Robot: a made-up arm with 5 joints. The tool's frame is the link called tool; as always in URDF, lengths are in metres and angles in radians.
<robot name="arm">
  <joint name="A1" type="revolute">
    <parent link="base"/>
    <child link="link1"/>
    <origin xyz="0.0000 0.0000 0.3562" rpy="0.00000 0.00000 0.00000"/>
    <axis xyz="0 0 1"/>
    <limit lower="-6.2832" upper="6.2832"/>
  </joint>
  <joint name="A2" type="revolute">
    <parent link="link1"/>
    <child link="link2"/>
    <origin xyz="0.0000 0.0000 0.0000" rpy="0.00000 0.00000 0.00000"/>
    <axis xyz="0 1 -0.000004"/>
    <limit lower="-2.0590" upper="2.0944"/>
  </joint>
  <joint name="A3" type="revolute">
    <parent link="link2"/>
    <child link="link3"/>
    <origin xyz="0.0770 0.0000 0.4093" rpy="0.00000 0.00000 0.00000"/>
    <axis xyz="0 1 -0.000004"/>
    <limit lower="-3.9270" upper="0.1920"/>
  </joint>
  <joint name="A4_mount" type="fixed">
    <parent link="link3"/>
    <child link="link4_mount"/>
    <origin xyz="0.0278 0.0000 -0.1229" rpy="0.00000 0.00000 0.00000"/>
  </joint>
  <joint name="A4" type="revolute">
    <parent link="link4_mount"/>
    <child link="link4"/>
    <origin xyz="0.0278 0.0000 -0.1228" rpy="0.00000 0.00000 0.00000"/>
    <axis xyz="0 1 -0.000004"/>
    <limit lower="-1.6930" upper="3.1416"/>
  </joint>
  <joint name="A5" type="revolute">
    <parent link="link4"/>
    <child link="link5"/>
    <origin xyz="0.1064 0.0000 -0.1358" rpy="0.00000 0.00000 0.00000"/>
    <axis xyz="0 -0.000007 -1"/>
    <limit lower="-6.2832" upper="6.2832"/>
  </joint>
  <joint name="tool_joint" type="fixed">
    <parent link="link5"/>
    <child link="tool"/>
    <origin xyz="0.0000 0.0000 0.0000" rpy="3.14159 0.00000 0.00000"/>
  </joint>
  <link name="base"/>
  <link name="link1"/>
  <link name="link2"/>
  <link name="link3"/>
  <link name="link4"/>
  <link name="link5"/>
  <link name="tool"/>
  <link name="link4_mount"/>
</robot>
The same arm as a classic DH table. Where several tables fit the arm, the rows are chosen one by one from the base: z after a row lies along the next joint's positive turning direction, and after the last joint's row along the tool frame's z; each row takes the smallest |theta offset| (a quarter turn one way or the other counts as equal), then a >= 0, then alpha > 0; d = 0 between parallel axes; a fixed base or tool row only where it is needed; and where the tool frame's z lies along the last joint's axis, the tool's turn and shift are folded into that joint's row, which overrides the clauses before.
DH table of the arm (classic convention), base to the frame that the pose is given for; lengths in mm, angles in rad. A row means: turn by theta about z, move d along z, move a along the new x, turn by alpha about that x. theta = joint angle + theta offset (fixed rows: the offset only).
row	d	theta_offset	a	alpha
A1	356.2	0	0	-1.5708
A2	0	-1.3848	416.5	0
A3	0	-0.4085	-251.9	0
A4	0	-1.3483	-106.4	1.5708
A5	135.8	3.1416	0	0
Joint limits (rad, base to tool): -6.2832..6.2832 -2.059..2.0944 -3.927..0.192 -1.693..3.1416 -6.2832..6.2832

